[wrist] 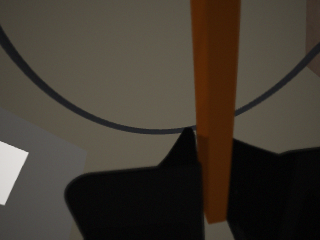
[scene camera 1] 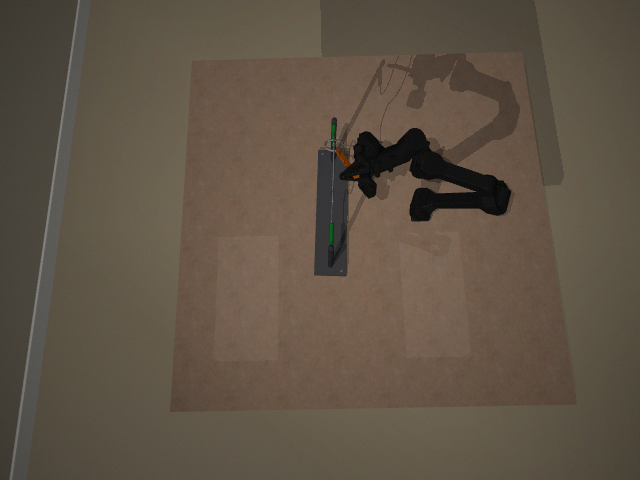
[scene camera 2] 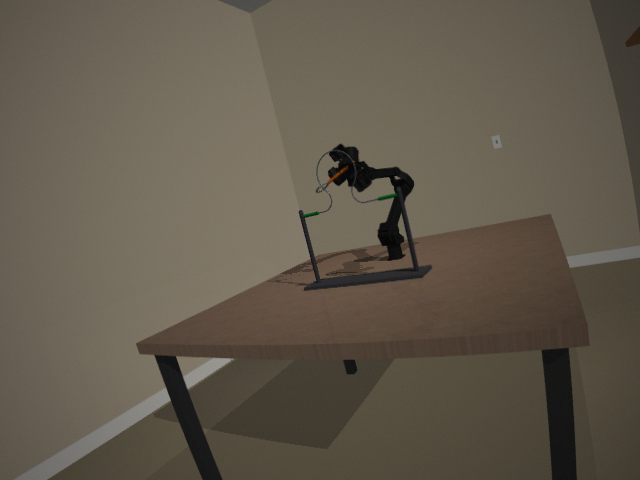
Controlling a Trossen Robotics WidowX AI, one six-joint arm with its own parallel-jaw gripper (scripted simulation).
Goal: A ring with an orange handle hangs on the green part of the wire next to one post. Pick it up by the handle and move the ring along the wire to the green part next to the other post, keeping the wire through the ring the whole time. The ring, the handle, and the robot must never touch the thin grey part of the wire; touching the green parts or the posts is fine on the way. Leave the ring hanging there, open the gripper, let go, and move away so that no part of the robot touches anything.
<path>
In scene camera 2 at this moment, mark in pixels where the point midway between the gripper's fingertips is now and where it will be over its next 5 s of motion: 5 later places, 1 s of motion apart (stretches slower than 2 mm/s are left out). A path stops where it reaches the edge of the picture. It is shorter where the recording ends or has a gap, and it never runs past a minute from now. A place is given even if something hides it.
My gripper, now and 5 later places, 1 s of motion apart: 349, 162; 352, 168; 353, 174; 351, 181; 347, 185; 342, 188
</path>
